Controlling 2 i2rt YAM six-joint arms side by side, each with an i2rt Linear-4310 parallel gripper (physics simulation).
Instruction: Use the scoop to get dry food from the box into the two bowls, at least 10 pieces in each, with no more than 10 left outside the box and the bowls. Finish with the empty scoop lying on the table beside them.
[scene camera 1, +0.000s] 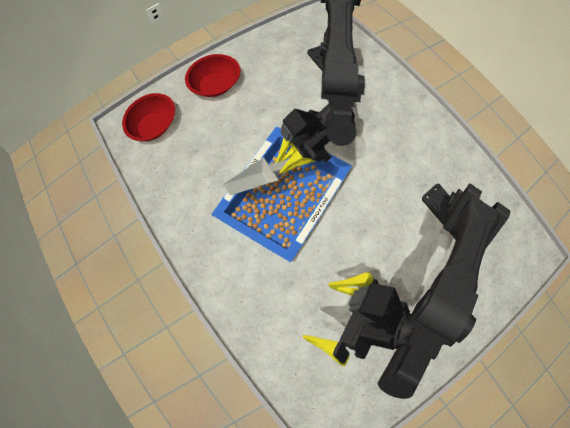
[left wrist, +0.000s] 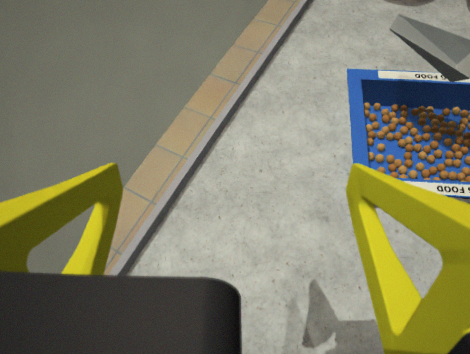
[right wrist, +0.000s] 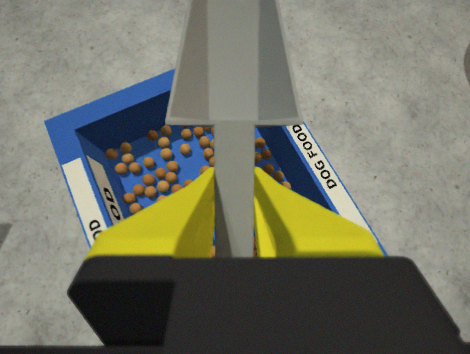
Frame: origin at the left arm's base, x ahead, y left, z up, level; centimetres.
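Seen in the pictures: left gripper, fingertip midpoint: (scene camera 1: 317, 311) (left wrist: 234, 176); right gripper, fingertip midpoint: (scene camera 1: 279, 168) (right wrist: 234, 177).
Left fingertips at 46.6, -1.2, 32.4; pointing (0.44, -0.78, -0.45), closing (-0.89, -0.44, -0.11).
Observation:
Offsets run from my left fingertips to a thing's top centre, as dx, dy, dz. Level surfaces: height alone.
The blue box (scene camera 1: 291, 254) (left wrist: 356, 120) (right wrist: 62, 127) stands on the table with many brown food pieces (scene camera 1: 282, 196) (left wrist: 381, 147) (right wrist: 163, 186) spread over its floor. My right gripper (scene camera 1: 279, 167) (right wrist: 234, 177) is shut on the handle of the grey scoop {-12.5, -31.3, -14.1} (scene camera 1: 250, 177) (left wrist: 430, 42) (right wrist: 232, 70) and holds it above the box; the scoop's wide end reaches over the box's left long side. No pieces show in the visible part of the scoop. Two red bowls {-22.9, -71.6, -27.1} (scene camera 1: 214, 80) {-1.1, -71.6, -27.1} (scene camera 1: 150, 120) stand at the upper left, with no pieces visible inside. My left gripper (scene camera 1: 317, 311) (left wrist: 234, 176) is open and empty, away from the box.
The grey table {dz -32.4} (scene camera 1: 190, 175) has a raised edge (scene camera 1: 200, 298) along its left side. Tiled floor (scene camera 1: 125, 310) lies beyond it. The left arm (scene camera 1: 450, 300) covers the table's lower right part. The right arm (scene camera 1: 340, 65) reaches in from the top, to the right of the bowls.

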